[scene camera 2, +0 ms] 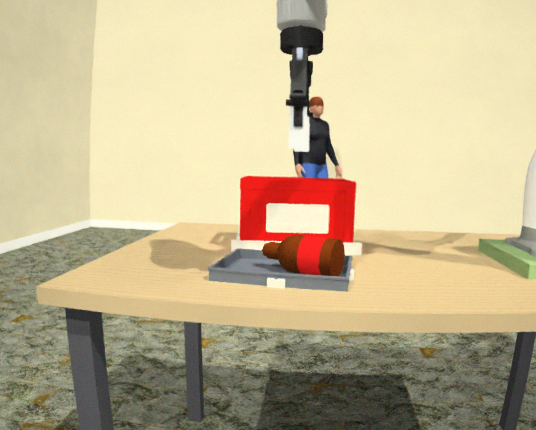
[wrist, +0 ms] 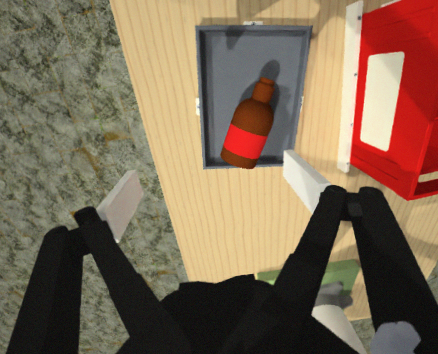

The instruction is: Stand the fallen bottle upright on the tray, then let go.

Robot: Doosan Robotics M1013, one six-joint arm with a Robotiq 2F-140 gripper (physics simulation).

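Frame: origin at the arm's base, x left, y back, z up, level; centimetres.
Seen in the pictures: gripper, between the fingertips: [scene camera 2: 299, 150] [wrist: 211, 172].
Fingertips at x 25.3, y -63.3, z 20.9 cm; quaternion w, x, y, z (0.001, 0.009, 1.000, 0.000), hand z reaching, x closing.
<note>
Offsets run from my fingertips to a thing's middle. Level surfaces: height alone.
A brown bottle @[dy +0.5, dx -7.9, dz -19.6 cm] [scene camera 2: 309, 255] [wrist: 248, 131] with a red band lies on its side in the grey tray @[dy -2.2, dx -8.3, dz -22.6 cm] [scene camera 2: 277, 283] [wrist: 218, 97]. In the scene view its neck points left; in the wrist view the neck points up and slightly right, and its base rests at the tray's near rim. My gripper [scene camera 2: 299, 135] [wrist: 211, 172] is wide open with nothing between its fingers. It hangs well above the tray and the bottle, fingers pointing down. In the scene view one finger largely hides the other.
A red box @[dy -1.5, dx -37.9, dz -15.1 cm] [scene camera 2: 298, 190] [wrist: 420, 90] with a white label stands behind the tray on the wooden table @[dz -23.8 cm] [scene camera 2: 165, 300] [wrist: 225, 220]. A green base plate [scene camera 2: 505, 257] [wrist: 345, 272] under the robot's foot is at the right in the scene view. A person [scene camera 2: 320, 135] stands beyond the table.
</note>
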